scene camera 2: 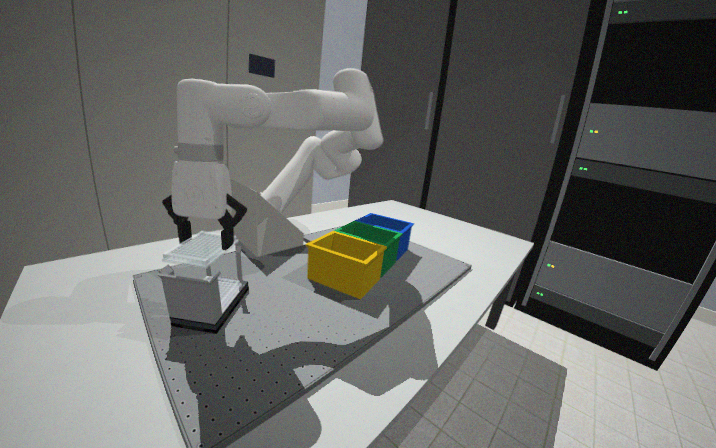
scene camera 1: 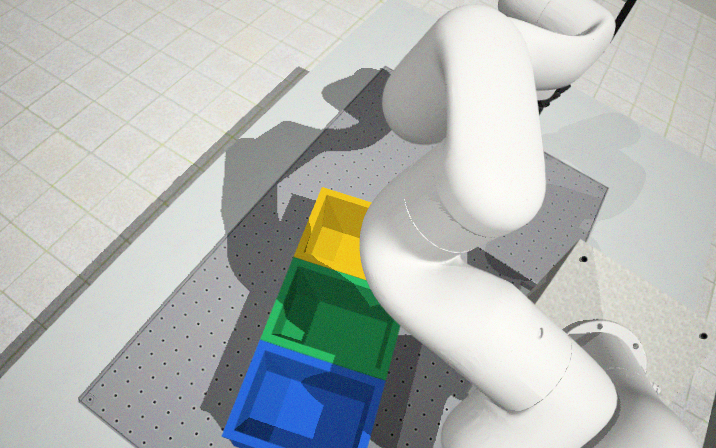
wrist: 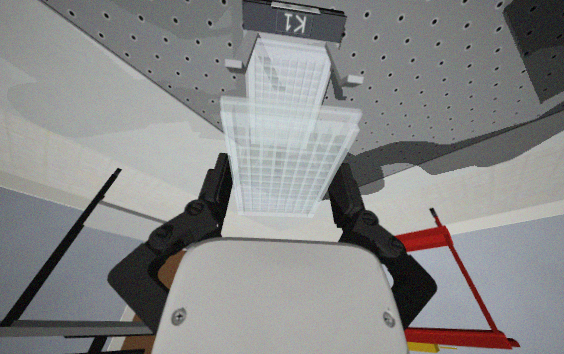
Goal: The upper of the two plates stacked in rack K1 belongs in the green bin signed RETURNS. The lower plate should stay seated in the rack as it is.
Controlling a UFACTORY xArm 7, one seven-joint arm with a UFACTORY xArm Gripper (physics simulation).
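Places are measured from the arm's base along level axes (x ahead, y right, z down), in metres.
Pixels of known places: gripper, between the fingertips: (scene camera 2: 206, 244) (wrist: 283, 170); arm's base, origin of its link: (scene camera 2: 268, 207) (scene camera 1: 598, 362).
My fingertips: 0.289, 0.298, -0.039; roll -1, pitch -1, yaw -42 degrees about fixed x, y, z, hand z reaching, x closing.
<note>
Ahead of a thing's pixels: the offset from my fingertips to its top centre, as dx, dy, dz. "spot": to the spot under its first point. Level surfaces: height alone.
My gripper (scene camera 2: 204, 244) (wrist: 283, 170) is shut on the upper plate {+0.007, +0.008, -0.008} (scene camera 2: 194, 249) (wrist: 285, 175), a clear gridded plate. It holds the plate roughly level above rack K1 {+0.002, +0.003, +0.025} (scene camera 2: 190, 298) (wrist: 295, 25), apart from the rack. The lower plate {+0.006, +0.007, +0.106} (scene camera 2: 230, 289) (wrist: 290, 70), also clear and gridded, sits in the rack. The green bin {+0.053, -0.438, +0.045} (scene camera 1: 343, 322) (scene camera 2: 393, 258) stands between the yellow and blue bins, and its inside looks empty in scene camera 1. No RETURNS sign is readable. The arm hides the rack and the plates in scene camera 1.
The yellow bin (scene camera 1: 337, 248) (scene camera 2: 343, 269) is on the rack's side of the green bin. The blue bin {spot: +0.054, -0.551, +0.139} (scene camera 1: 287, 401) (scene camera 2: 406, 237) is on the far side. All stand on a perforated board {dz +0.145} (scene camera 1: 174, 327) (scene camera 2: 295, 316). A wedge-shaped pedestal (scene camera 2: 264, 227) stands behind the rack.
</note>
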